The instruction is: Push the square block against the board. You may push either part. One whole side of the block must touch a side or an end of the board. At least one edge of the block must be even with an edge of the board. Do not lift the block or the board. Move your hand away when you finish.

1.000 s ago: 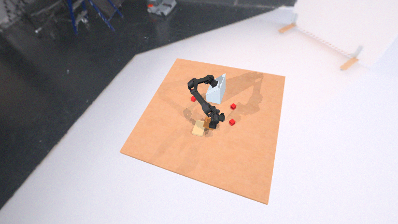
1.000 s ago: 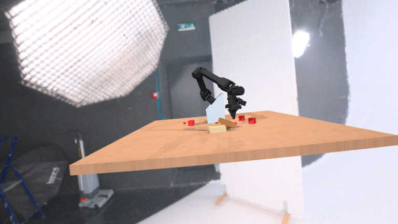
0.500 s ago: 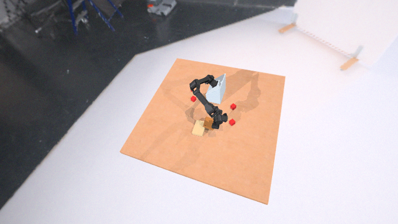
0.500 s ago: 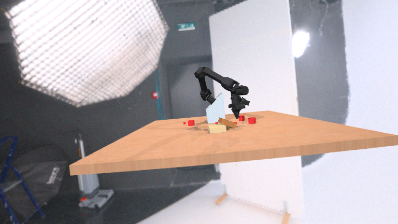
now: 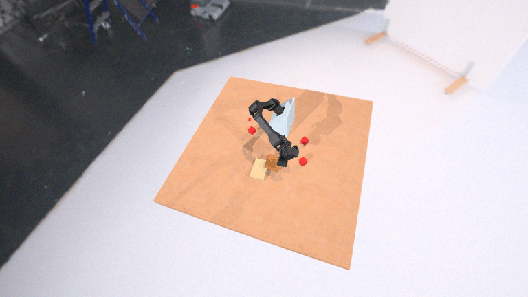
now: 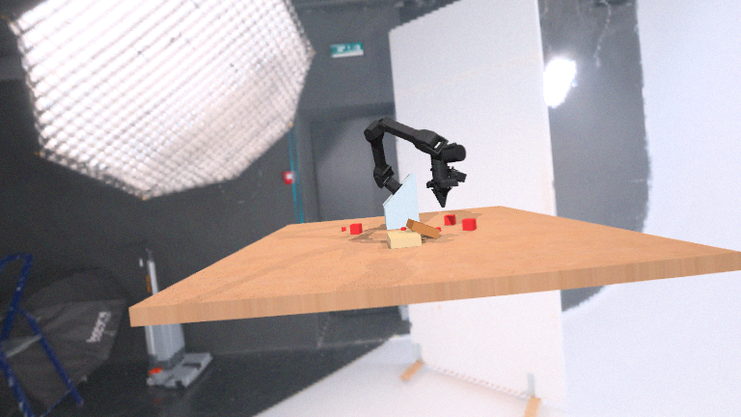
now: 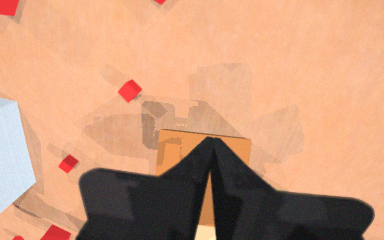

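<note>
The square block lies 80 mm to the right of my gripper tip, 70 mm below it and 10 mm ahead of it. The rest, counted from my gripper tip: board 160 mm to the right, 90 mm below, 70 mm ahead.
</note>
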